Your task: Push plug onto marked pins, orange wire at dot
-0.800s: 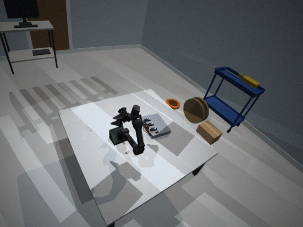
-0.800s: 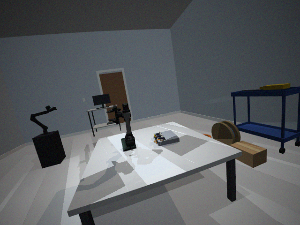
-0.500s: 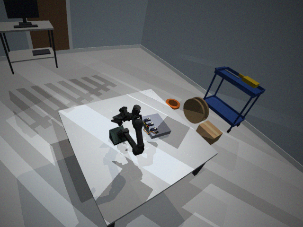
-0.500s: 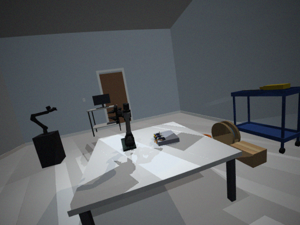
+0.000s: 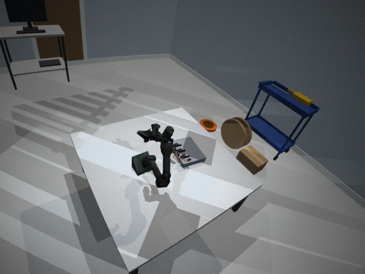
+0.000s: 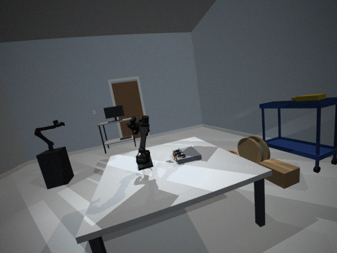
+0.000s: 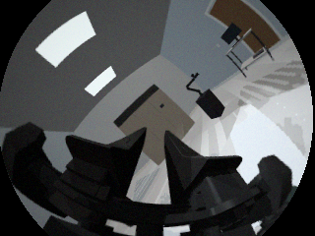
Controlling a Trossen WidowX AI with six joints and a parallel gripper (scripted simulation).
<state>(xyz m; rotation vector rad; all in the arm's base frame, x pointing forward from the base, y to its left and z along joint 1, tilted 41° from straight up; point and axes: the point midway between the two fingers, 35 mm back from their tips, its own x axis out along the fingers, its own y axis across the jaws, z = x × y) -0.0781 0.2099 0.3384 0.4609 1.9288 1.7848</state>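
The red band is 420 mm ahead of my gripper tip and 390 mm below it. Also, from my gripper tip: grey printed holder: 580 mm ahead, 440 mm below.
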